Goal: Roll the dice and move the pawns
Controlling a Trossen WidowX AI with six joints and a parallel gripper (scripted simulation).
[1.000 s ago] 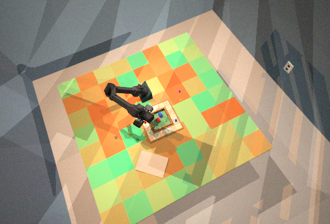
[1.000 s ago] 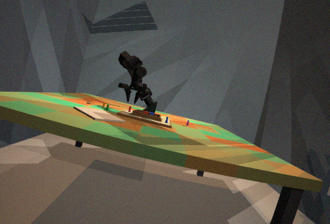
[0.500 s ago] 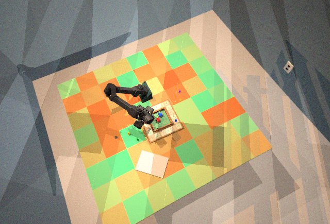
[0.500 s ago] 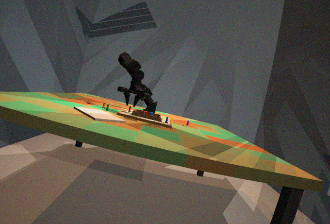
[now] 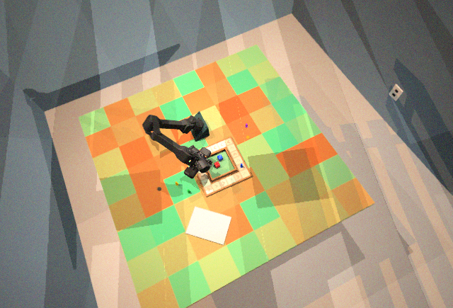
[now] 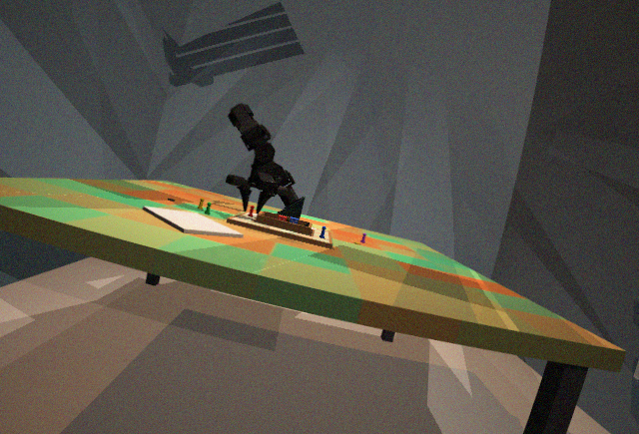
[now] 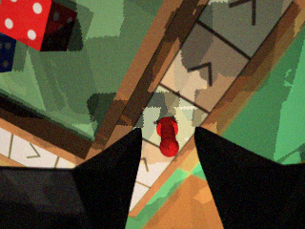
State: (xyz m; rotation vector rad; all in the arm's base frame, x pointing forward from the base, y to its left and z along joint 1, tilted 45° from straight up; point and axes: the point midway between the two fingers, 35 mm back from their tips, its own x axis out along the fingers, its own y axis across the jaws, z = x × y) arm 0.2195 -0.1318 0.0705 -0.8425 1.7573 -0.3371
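My gripper tip is now 21 cm to the right of the blue pawn and 13 cm short of it. Round my gripper tip: yellow pawn: 15 cm to the right, 1 cm below; green pawn: 12 cm to the right, 8 cm ahead, 1 cm below; red pawn: right at my gripper tip.
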